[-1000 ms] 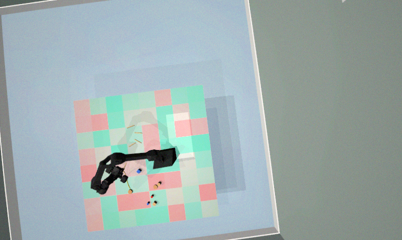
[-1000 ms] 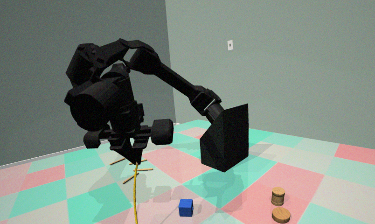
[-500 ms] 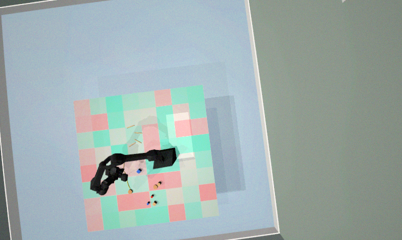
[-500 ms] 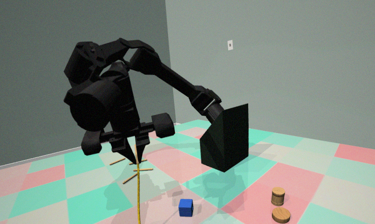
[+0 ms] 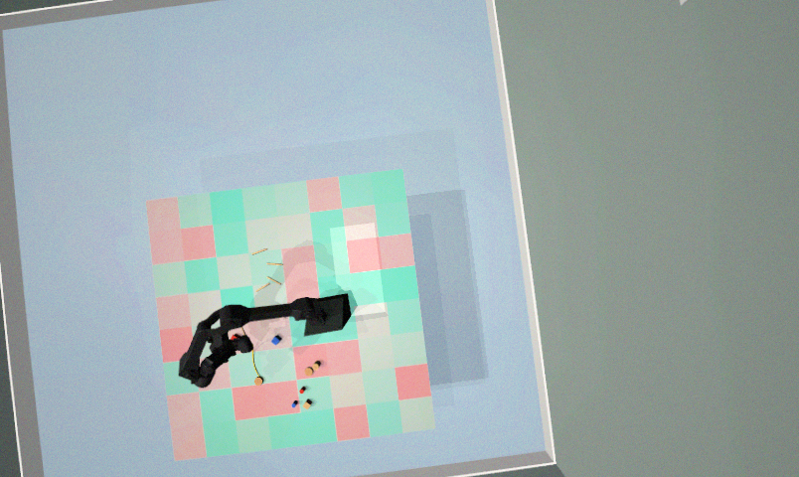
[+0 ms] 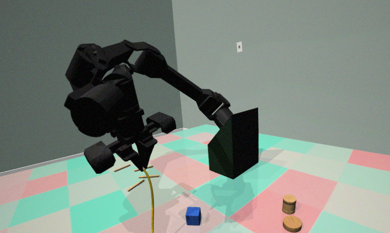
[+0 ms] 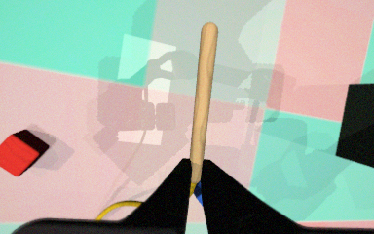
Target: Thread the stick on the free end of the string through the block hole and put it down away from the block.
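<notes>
Right now my gripper tip is 10 mm to the left of the thin wooden stick and 10 mm below it. Round my gripper tip: blue block: 120 mm below, 80 mm behind, 70 mm to the left; round wooden button: 270 mm to the left, 130 mm below, 20 mm ahead; red cube: 130 mm below, 120 mm ahead, 50 mm to the left.
</notes>
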